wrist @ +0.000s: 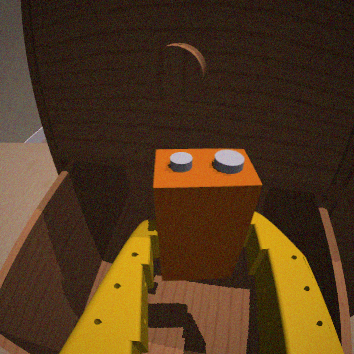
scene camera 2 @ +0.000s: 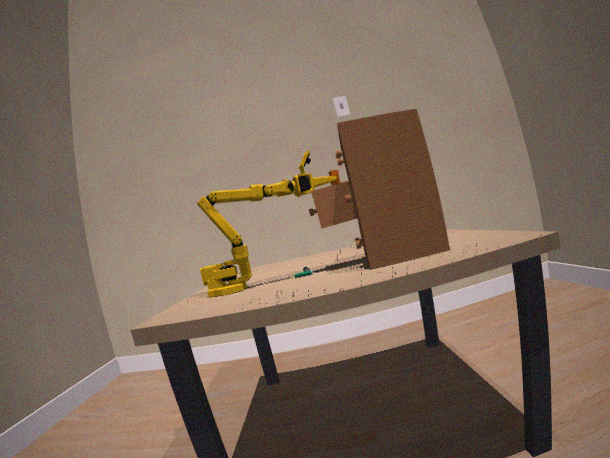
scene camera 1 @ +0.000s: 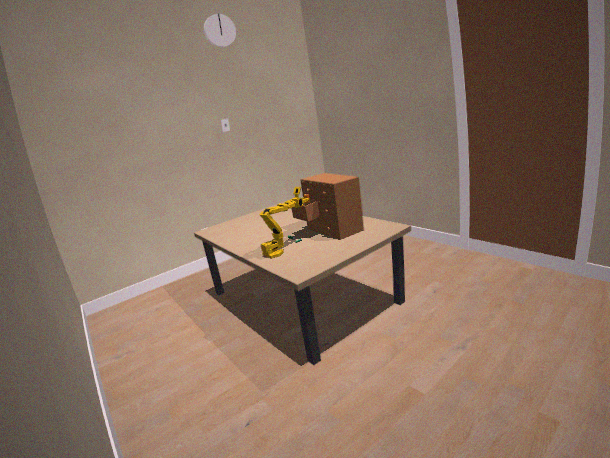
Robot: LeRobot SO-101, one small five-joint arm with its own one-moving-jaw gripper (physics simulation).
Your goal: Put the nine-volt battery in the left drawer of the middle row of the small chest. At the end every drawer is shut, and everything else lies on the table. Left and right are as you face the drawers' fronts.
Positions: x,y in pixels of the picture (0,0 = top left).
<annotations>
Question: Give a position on a brown chest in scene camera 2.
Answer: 395,189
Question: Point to a brown chest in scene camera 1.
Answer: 347,194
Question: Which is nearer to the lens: the drawer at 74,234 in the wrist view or the nine-volt battery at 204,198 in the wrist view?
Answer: The nine-volt battery.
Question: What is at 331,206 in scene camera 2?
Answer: A drawer.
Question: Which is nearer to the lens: the drawer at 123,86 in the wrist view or the nine-volt battery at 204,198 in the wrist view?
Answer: The nine-volt battery.
</annotations>
